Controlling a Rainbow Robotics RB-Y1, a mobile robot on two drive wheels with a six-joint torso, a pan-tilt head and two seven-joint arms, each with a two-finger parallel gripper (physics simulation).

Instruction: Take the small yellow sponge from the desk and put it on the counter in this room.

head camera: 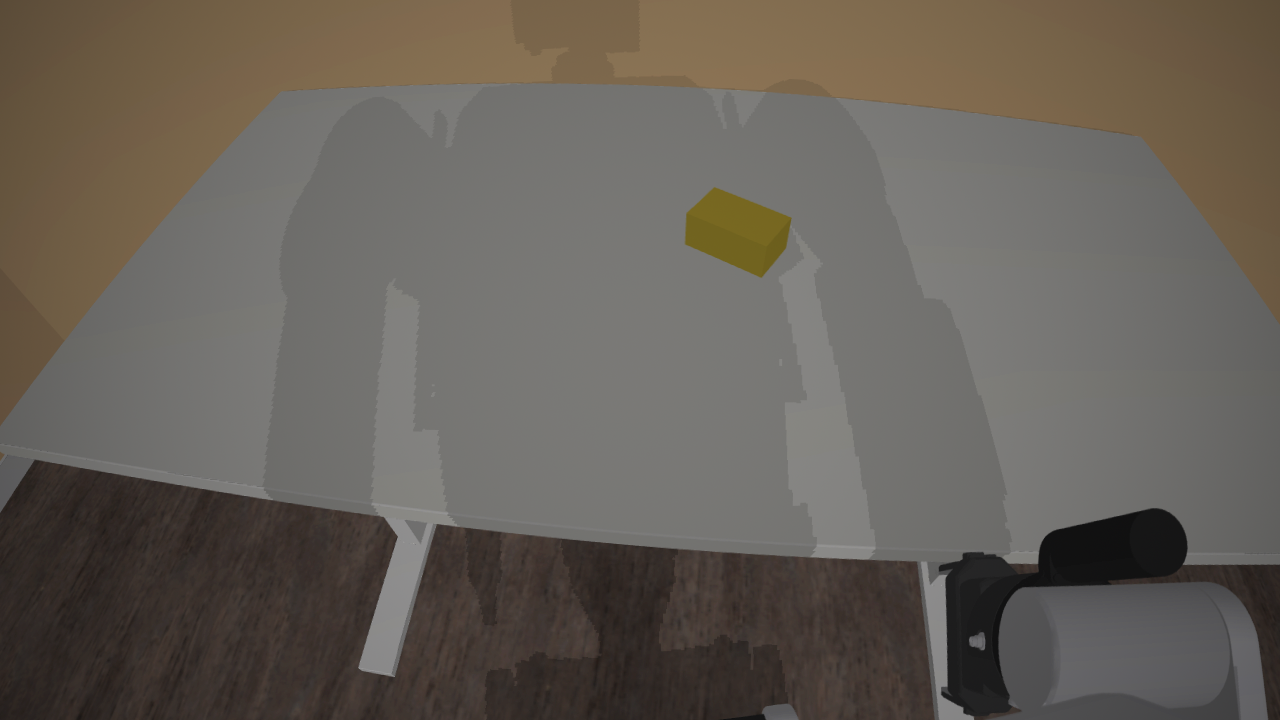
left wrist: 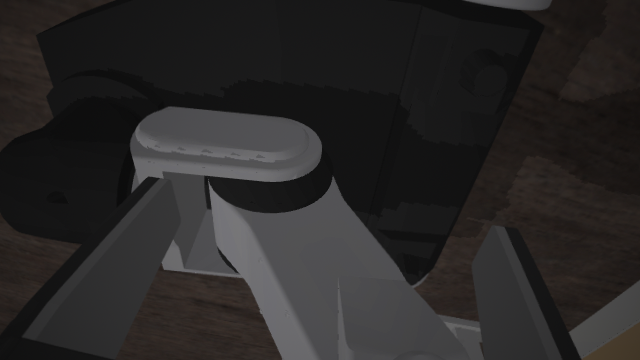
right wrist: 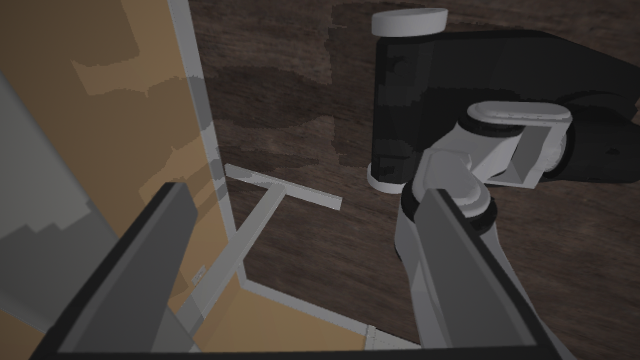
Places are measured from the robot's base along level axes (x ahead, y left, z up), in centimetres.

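Where they show: left gripper, between the fingertips: (left wrist: 325, 223); right gripper, between the fingertips: (head camera: 950, 630) (right wrist: 309, 200).
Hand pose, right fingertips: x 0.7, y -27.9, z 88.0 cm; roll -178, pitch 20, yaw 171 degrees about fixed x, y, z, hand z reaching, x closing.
After its pixels a point has its place.
The small yellow sponge (head camera: 735, 229) @[z 99.6, x 42.4, y -14.5 cm] lies on the white desk (head camera: 572, 376) @[z 95.1, x 27.5, y 3.8 cm] in the head view, right of the middle and nearer the back edge. The counter does not show in any view. My right gripper (right wrist: 309, 200) @[z 88.0, x 0.7, y -27.9 cm] is open with no object between its fingers. In the head view my right arm (head camera: 1109, 644) @[z 115.5, x -8.0, y -21.9 cm] is at the lower right, by the desk's front edge and away from the sponge; its fingers cannot be made out there. My left gripper (left wrist: 325, 223) @[z 53.4, x -17.8, y 23.0 cm] is open and empty, with the robot's own body and the floor beyond its fingers.
White desk legs (head camera: 398, 600) (right wrist: 252, 222) @[z 31.9, x 58.8, y 47.2 cm] stand under the desk on the dark wooden floor (head camera: 205, 573) @[z 0.1, x 49.9, y 106.1 cm]. An orange-brown wall (head camera: 1029, 62) @[z 104.0, x 77.4, y -70.4 cm] stands behind the desk. The robot's black base (left wrist: 310, 65) @[z 17.0, x -19.5, y 13.8 cm] (right wrist: 480, 65) @[z 17.0, x -19.6, y -16.4 cm] shows in both wrist views.
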